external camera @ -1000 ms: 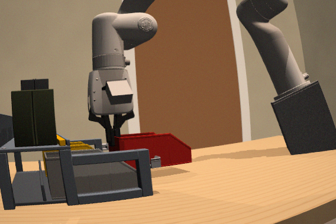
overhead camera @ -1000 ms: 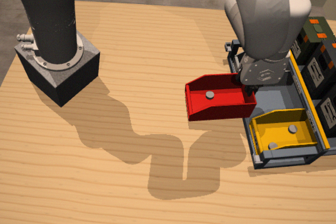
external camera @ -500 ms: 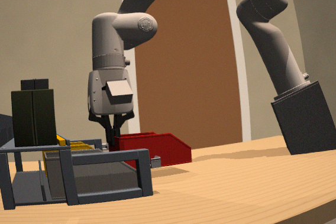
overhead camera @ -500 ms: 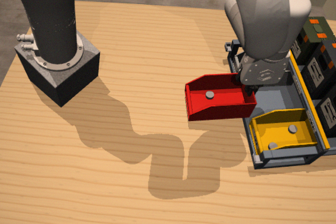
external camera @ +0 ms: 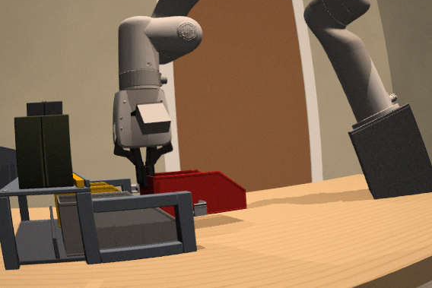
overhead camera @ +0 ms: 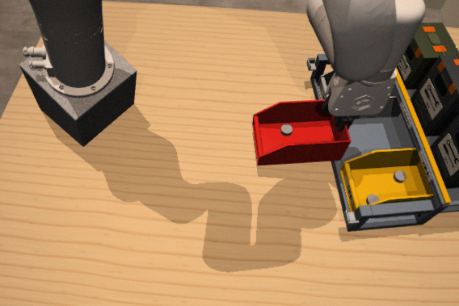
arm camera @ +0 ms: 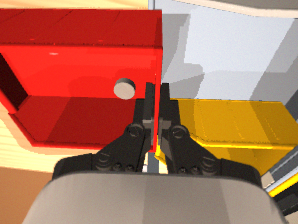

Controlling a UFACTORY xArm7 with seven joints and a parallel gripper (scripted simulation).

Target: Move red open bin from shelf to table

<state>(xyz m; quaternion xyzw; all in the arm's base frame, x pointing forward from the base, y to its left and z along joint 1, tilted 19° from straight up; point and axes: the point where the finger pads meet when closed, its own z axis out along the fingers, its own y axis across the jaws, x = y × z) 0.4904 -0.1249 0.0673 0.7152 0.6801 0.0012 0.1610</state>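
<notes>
My hand is 80 mm past the red open bin, 40 mm above it and 10 mm to the right of it. The rest, counted from my hand: dark box: 190 mm ahead, 100 mm to the left, 50 mm above; then yellow open bin: 120 mm to the right, 80 mm ahead, 50 mm below.
</notes>
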